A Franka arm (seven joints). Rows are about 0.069 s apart.
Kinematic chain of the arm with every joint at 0, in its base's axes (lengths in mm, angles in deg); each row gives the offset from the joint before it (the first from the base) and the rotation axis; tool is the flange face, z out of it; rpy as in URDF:
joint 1: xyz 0 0 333 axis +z
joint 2: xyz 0 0 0 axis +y
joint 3: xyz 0 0 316 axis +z
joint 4: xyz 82.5 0 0 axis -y
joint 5: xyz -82.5 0 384 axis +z
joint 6: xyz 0 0 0 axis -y
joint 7: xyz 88 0 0 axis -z
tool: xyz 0 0 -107 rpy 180 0 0
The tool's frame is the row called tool.
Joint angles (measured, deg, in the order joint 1, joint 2, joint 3, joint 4, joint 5, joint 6, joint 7), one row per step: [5.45, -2.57, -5.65, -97.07, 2.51, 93.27, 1.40]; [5.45, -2.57, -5.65, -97.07, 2.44, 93.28, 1.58]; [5.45, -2.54, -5.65, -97.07, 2.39, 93.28, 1.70]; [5.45, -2.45, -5.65, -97.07, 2.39, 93.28, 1.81]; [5.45, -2.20, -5.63, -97.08, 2.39, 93.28, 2.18]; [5.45, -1.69, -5.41, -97.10, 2.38, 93.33, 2.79]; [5.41, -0.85, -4.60, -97.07, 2.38, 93.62, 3.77]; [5.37, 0.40, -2.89, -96.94, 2.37, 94.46, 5.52]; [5.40, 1.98, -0.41, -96.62, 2.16, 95.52, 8.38]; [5.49, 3.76, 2.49, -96.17, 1.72, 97.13, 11.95]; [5.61, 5.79, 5.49, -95.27, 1.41, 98.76, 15.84]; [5.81, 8.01, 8.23, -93.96, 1.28, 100.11, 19.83]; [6.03, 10.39, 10.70, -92.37, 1.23, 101.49, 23.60]
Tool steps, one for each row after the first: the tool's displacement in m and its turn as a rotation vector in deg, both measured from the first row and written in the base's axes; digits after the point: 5 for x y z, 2 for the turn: [0.00002, -0.00013, 0.00001, -0.07, 0.00, -0.17]; [0.00015, -0.00020, -0.00028, -0.13, 0.03, -0.29]; [0.00056, -0.00016, -0.00113, -0.14, 0.13, -0.40]; [0.00168, 0.00014, -0.00358, -0.17, 0.41, -0.75]; [0.00402, 0.00247, -0.00850, -0.26, 0.91, -1.14]; [0.00816, 0.01026, -0.01585, -0.40, 1.47, -1.36]; [0.01462, 0.02692, -0.02565, -0.60, 1.81, -1.47]; [0.02175, 0.05165, -0.03702, -0.98, 2.09, -1.83]; [0.02899, 0.08099, -0.04876, -1.39, 1.89, -2.40]; [0.03586, 0.11219, -0.05940, -1.40, 1.49, -3.19]; [0.04205, 0.14215, -0.06906, -0.99, 1.25, -4.29]; [0.04831, 0.16995, -0.07809, -0.23, 0.97, -5.49]
